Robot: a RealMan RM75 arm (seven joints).
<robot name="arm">
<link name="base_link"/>
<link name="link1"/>
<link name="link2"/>
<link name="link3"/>
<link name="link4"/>
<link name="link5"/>
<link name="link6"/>
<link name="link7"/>
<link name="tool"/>
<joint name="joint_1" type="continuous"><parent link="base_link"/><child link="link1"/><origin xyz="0 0 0.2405" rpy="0 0 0"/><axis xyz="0 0 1"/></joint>
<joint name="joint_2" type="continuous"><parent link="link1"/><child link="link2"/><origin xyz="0 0 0" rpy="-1.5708 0 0"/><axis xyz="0 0 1"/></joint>
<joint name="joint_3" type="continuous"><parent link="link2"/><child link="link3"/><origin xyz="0 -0.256 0" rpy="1.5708 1.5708 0"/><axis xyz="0 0 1"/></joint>
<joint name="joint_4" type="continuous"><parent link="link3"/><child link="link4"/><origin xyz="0 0 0" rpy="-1.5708 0 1.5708"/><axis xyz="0 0 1"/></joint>
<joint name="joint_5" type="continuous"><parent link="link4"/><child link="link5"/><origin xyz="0 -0.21 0" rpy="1.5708 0 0"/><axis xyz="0 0 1"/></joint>
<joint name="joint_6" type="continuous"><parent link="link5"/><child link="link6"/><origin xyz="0 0 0" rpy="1.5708 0 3.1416"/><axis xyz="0 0 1"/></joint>
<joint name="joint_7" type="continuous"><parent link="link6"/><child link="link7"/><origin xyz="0 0.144 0" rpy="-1.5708 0 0"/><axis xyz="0 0 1"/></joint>
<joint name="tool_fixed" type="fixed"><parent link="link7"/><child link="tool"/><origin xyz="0 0 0" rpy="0 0 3.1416"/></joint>
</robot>
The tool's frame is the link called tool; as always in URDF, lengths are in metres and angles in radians. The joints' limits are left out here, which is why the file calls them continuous.
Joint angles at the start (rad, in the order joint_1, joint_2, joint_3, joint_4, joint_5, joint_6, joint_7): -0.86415 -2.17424 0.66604 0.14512 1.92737 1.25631 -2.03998
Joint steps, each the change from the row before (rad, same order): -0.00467 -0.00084 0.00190 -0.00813 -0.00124 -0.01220 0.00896; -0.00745 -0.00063 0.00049 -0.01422 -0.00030 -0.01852 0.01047; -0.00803 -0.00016 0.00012 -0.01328 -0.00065 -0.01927 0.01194; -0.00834 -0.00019 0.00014 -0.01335 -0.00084 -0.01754 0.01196; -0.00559 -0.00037 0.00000 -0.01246 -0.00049 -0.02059 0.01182; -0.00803 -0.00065 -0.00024 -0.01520 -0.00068 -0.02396 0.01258; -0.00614 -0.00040 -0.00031 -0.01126 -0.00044 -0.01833 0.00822; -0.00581 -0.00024 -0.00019 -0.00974 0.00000 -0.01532 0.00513; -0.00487 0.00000 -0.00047 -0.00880 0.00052 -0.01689 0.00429; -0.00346 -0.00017 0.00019 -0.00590 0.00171 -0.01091 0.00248; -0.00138 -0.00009 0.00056 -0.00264 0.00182 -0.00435 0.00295; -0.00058 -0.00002 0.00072 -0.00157 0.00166 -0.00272 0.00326; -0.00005 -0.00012 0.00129 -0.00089 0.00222 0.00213 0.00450
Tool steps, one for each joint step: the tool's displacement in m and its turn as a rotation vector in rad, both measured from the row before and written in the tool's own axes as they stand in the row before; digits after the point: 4 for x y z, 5 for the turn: -0.0006 -0.0007 0.0019 0.00726 -0.00091 0.00550; -0.0010 -0.0011 0.0028 0.01110 -0.00149 0.00392; -0.0004 -0.0010 0.0026 0.01195 -0.00043 0.00682; -0.0005 -0.0006 0.0027 0.01029 -0.00145 0.00707; -0.0009 -0.0016 0.0021 0.01426 0.00071 0.00544; -0.0010 -0.0014 0.0028 0.01582 -0.00027 0.00576; -0.0007 -0.0011 0.0020 0.01232 -0.00020 0.00345; -0.0005 -0.0007 0.0018 0.01028 -0.00104 0.00178; -0.0004 -0.0012 0.0015 0.01253 0.00015 0.00121; -0.0005 -0.0007 0.0011 0.00845 -0.00180 0.00143; -0.0005 -0.0004 0.0005 0.00383 -0.00223 0.00307; -0.0004 -0.0003 0.0002 0.00281 -0.00199 0.00360; -0.0008 0.0002 0.0001 -0.00114 -0.00422 0.00543
